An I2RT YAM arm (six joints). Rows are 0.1 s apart.
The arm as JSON. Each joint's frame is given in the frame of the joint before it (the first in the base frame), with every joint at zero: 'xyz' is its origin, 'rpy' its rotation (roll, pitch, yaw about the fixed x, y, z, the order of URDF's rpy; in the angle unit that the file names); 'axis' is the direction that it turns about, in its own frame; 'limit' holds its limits. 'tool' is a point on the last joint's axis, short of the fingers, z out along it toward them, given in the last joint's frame.
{
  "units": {
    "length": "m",
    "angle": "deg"
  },
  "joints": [
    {
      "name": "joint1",
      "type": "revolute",
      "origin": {
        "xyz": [
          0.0,
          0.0,
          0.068
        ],
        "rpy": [
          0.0,
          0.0,
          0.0
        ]
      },
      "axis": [
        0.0,
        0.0,
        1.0
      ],
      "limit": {
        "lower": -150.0,
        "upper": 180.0
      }
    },
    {
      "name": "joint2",
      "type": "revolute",
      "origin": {
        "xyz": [
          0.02,
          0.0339,
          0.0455
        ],
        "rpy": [
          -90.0,
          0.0,
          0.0
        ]
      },
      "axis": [
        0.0,
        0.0,
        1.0
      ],
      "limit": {
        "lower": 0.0,
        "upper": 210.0
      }
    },
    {
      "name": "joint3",
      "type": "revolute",
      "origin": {
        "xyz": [
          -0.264,
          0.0,
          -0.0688
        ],
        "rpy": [
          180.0,
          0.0,
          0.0
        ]
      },
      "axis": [
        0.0,
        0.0,
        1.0
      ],
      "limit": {
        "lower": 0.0,
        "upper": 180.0
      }
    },
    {
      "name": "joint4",
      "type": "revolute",
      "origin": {
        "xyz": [
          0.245,
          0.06,
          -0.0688
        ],
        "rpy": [
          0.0,
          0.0,
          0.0
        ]
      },
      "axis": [
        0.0,
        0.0,
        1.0
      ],
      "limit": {
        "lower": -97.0,
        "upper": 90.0
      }
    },
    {
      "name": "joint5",
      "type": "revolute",
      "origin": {
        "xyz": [
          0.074,
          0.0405,
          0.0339
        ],
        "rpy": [
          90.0,
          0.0,
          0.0
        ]
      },
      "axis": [
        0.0,
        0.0,
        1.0
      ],
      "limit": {
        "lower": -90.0,
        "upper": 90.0
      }
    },
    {
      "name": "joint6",
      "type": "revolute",
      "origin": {
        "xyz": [
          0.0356,
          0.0,
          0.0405
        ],
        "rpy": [
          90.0,
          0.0,
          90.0
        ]
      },
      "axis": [
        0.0,
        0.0,
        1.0
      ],
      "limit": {
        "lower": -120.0,
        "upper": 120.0
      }
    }
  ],
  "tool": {
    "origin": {
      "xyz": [
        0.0,
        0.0,
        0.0
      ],
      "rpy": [
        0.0,
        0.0,
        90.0
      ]
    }
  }
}
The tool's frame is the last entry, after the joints.
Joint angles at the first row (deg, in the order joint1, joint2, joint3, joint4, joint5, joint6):
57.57, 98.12, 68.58, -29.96, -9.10, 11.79
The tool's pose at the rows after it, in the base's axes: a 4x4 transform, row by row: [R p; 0 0 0 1], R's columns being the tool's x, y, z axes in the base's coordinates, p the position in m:
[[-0.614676 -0.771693 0.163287 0.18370], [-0.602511 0.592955 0.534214 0.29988], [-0.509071 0.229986 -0.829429 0.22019], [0 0 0 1]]
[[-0.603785 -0.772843 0.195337 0.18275], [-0.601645 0.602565 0.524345 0.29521], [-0.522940 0.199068 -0.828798 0.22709], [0 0 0 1]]
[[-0.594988 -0.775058 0.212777 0.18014], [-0.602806 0.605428 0.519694 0.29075], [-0.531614 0.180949 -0.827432 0.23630], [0 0 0 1]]
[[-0.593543 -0.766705 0.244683 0.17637], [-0.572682 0.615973 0.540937 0.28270], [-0.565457 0.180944 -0.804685 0.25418], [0 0 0 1]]
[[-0.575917 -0.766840 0.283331 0.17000], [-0.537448 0.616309 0.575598 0.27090], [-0.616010 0.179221 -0.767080 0.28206], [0 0 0 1]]
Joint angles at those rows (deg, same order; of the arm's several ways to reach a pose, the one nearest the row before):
57.65, 96.14, 67.63, -28.49, -8.50, 11.48
57.56, 94.67, 67.55, -29.44, -6.69, 10.84
57.63, 93.03, 67.87, -31.09, -5.65, 10.41
57.53, 89.74, 68.03, -32.14, -4.82, 11.18
57.44, 85.17, 69.07, -34.17, -4.07, 11.34

